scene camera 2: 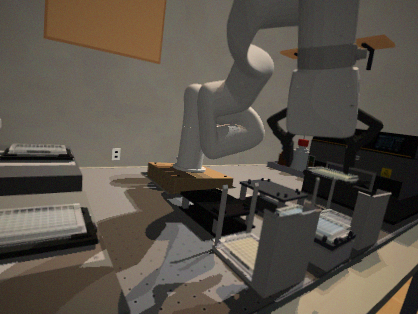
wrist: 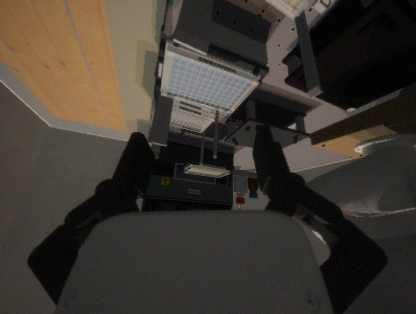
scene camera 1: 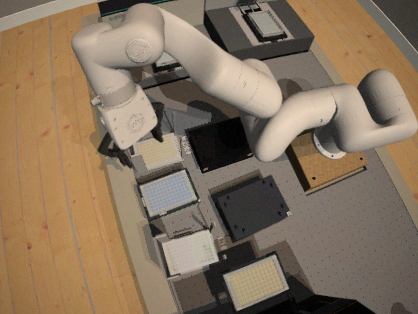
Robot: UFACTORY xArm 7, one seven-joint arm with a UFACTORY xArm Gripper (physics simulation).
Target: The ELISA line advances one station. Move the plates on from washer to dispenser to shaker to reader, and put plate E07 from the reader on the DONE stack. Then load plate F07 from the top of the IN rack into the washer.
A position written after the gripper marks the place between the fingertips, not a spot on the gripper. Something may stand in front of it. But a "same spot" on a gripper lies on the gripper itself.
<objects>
The gripper shows in scene camera 2 (316,166), in the wrist view and in scene camera 1. A bluish plate shows in scene camera 2, in the wrist view and in scene camera 1 (172,191). One and the same spot on the bluish plate: (scene camera 2: 327,226) is (wrist: 182,76). The same spot on the gripper: (scene camera 1: 116,152) is (wrist: 100,221).
</objects>
